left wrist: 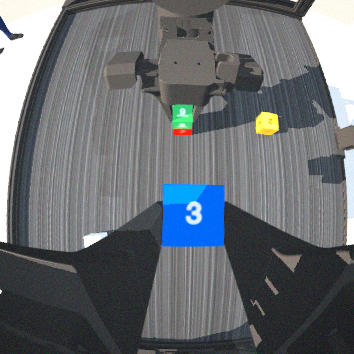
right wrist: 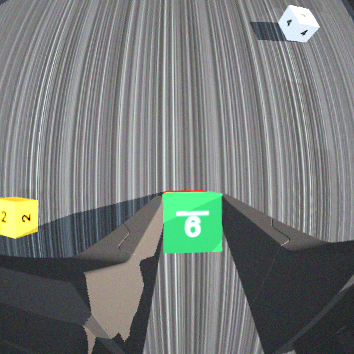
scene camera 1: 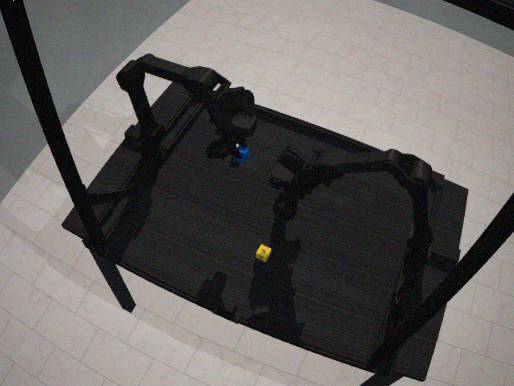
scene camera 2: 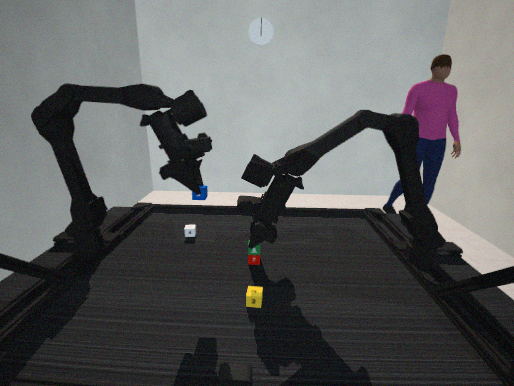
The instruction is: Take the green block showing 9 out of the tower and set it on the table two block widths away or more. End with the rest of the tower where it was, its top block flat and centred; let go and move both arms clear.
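Pixels of known places: left gripper, fingertip midpoint: (left wrist: 191, 208) (scene camera 1: 242, 154) (scene camera 2: 201, 191); right gripper, fingertip midpoint: (left wrist: 181, 120) (right wrist: 191, 201) (scene camera 2: 250, 244); left arm's base at its link origin: (scene camera 1: 151, 157) (scene camera 2: 90, 249); right arm's base at its link origin: (scene camera 1: 415, 259) (scene camera 2: 419, 259).
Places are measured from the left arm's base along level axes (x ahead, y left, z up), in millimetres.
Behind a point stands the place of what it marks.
Note:
The green block (scene camera 2: 254, 250) @(x 467, y -12, z 24 mm) (left wrist: 182, 114) @(x 461, y 3, z 39 mm) (right wrist: 192, 237) @(x 474, y 4, z 38 mm) sits on the red block (scene camera 2: 254, 260) @(x 467, y -13, z -6 mm) (left wrist: 182, 132) @(x 450, y 2, z -9 mm) marked 7. The underlined digit on its top reads upright as 9 in the left wrist view and upside down in the right wrist view. My right gripper (scene camera 2: 254, 243) @(x 455, y 4, z 32 mm) (right wrist: 191, 201) @(x 455, y 4, z 32 mm) is shut on the green block, with one finger against each side. The two blocks look level and in line. My left gripper (scene camera 2: 199, 191) @(x 329, y 1, z 180 mm) (left wrist: 191, 208) @(x 329, y 1, z 180 mm) is shut on a blue block (scene camera 1: 242, 155) @(x 335, y -12, z 191 mm) marked 3, held high above the table. The tower is hidden behind the right gripper in scene camera 1.
A yellow block (scene camera 1: 263, 253) @(x 477, y -170, z 9 mm) (scene camera 2: 254, 297) @(x 475, y -178, z 7 mm) (left wrist: 267, 123) @(x 468, y -156, z 10 mm) (right wrist: 19, 217) @(x 474, y -146, z 4 mm) marked 2 stands on the table, nearer scene camera 2 than the tower. A white block (scene camera 2: 190, 230) @(x 252, y 137, z 4 mm) (right wrist: 299, 24) @(x 265, y 141, z 7 mm) marked 4 stands back left of the tower in scene camera 2. A person (scene camera 2: 431, 110) is beyond the table.

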